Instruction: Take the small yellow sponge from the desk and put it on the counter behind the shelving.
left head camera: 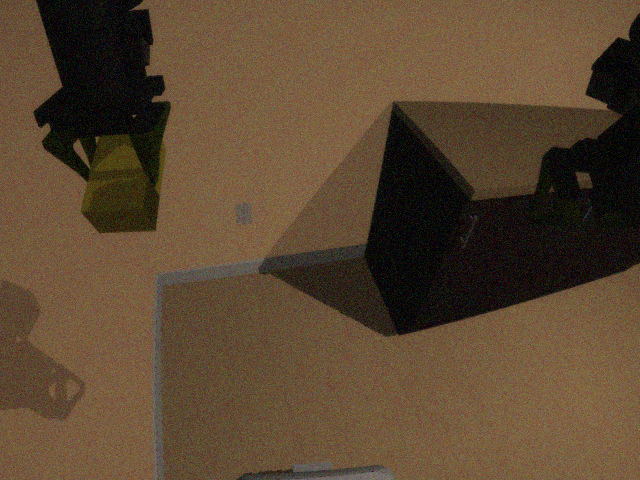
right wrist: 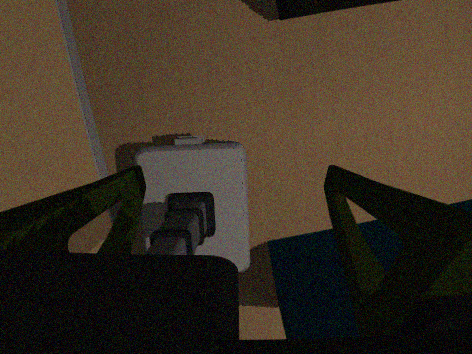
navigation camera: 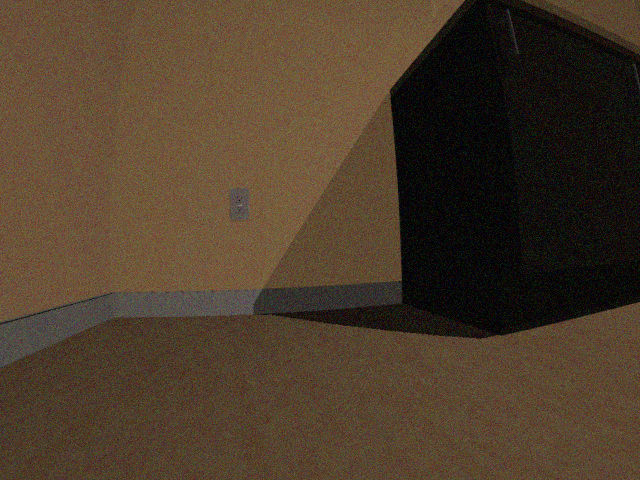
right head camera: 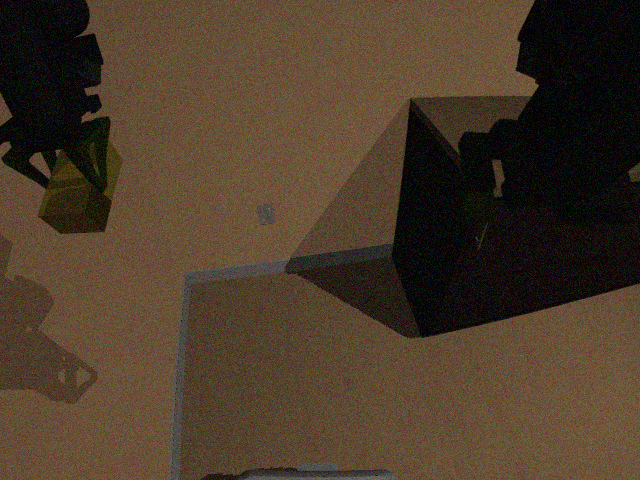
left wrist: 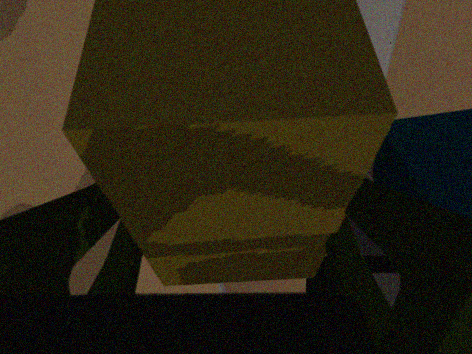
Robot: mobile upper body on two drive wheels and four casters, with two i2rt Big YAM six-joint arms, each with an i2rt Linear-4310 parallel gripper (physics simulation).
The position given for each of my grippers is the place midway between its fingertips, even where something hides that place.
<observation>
I see my left gripper (left head camera: 126, 185), my right gripper (right head camera: 511, 216) and a dark counter (navigation camera: 509, 130).
My left gripper shows as well in the right head camera view (right head camera: 82, 192) and in the left wrist view (left wrist: 234, 175). My right gripper is seen too in the left head camera view (left head camera: 564, 219) and in the right wrist view (right wrist: 234, 175). The dark counter is seen too in the left head camera view (left head camera: 449, 239) and in the right head camera view (right head camera: 456, 275).
</observation>
